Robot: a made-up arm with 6 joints.
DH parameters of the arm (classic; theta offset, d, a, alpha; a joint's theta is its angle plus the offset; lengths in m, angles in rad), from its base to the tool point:
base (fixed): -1.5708 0.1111 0 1.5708
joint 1: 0 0.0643 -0.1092 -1.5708
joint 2: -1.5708 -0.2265 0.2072 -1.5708
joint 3: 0 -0.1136 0.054 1.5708
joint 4: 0.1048 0 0.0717 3.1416
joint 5: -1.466 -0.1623 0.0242 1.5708
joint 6: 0 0.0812 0.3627 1.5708
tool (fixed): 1.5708 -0.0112 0 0
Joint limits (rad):
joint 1: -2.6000..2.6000
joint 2: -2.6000..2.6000
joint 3: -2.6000..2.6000
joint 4: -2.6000..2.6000
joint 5: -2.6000..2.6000
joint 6: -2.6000..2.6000
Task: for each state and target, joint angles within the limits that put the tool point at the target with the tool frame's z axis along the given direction. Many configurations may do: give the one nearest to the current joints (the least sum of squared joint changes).
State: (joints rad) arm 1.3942 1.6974 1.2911 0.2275 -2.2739 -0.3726
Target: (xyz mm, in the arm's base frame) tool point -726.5 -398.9 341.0 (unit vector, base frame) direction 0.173 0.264 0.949
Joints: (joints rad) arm 1.6669 0.8641 1.4953 0.7031 -2.6000 -0.8810
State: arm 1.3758 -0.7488 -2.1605 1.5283 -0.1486 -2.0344
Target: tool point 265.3 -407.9 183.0 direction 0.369 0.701 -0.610
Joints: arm 1.9345 -0.7291 -2.2476 1.0954 0.1185 -2.0925
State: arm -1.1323 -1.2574 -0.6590 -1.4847 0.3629 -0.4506
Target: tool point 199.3 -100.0 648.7 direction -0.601 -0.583 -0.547
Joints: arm -1.1900 -1.4598 -0.2627 -1.7603 0.7055 -1.0519
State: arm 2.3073 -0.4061 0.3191 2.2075 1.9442 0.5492
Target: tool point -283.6 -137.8 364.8 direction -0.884 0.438 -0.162
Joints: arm 2.5793 -0.5600 0.8293 2.0132 2.1951 0.8073
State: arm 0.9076 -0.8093 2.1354 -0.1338 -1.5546 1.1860
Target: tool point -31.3 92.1 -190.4 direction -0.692 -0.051 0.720
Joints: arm 0.9137 -0.3806 2.3666 -0.6483 -1.2658 1.5628
